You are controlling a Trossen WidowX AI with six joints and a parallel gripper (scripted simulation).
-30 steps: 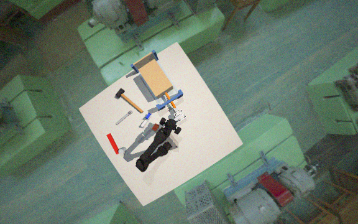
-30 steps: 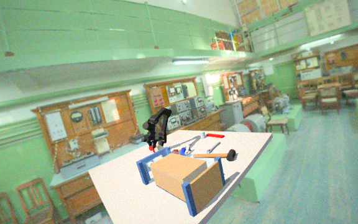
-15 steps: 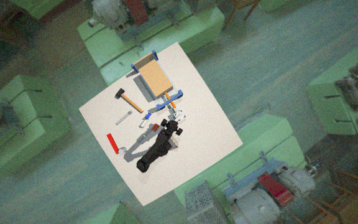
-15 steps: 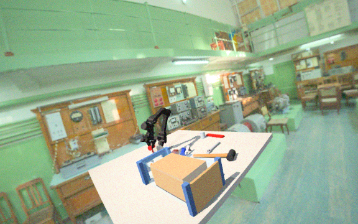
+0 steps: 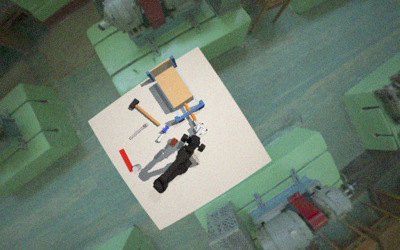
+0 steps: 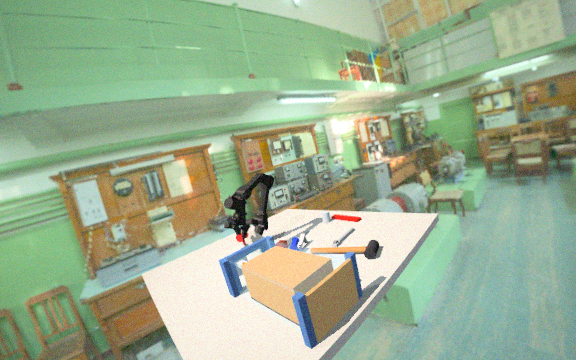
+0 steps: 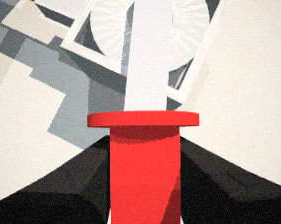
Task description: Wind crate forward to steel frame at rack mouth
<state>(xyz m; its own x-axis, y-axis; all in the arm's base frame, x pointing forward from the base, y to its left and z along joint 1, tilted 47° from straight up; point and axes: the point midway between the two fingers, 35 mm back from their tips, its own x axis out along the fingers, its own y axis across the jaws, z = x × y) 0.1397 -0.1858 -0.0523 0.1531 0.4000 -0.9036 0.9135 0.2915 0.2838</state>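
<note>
The winch is 100 mm below my gripper tip, 90 mm to the right of it and 10 mm ahead of it. From my gripper tip the other things lie so: blue steel frame (190 mm ahead, 90 mm to the right, 30 mm below); then blue knob (200 mm ahead, 180 mm to the left, 90 mm below); then red knob (20 mm to the left, 10 mm behind).
</note>
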